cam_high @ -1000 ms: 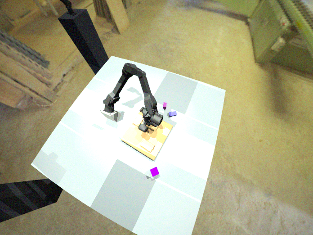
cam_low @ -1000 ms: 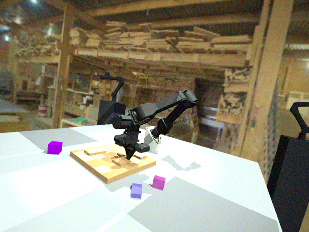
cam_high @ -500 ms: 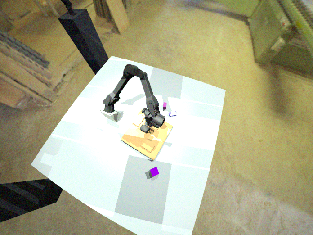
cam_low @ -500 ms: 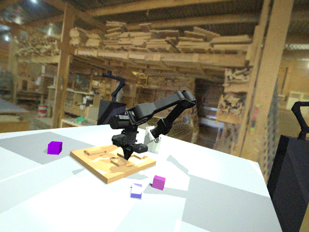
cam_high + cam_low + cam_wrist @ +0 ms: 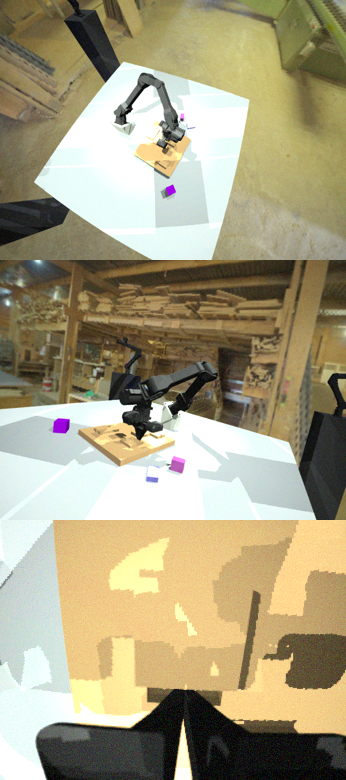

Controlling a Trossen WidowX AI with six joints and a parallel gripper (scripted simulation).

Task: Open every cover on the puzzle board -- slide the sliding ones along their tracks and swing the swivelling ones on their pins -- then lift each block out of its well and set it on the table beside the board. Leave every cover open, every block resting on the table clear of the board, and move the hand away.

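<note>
The tan puzzle board is 40 mm behind my gripper tip and 70 mm to the right of it. Round my gripper tip: pink block 40 mm ahead, 200 mm to the left, 10 mm below; purple block 130 mm ahead, 310 mm to the right; lavender block 120 mm ahead, 150 mm to the left, 20 mm below.
</note>
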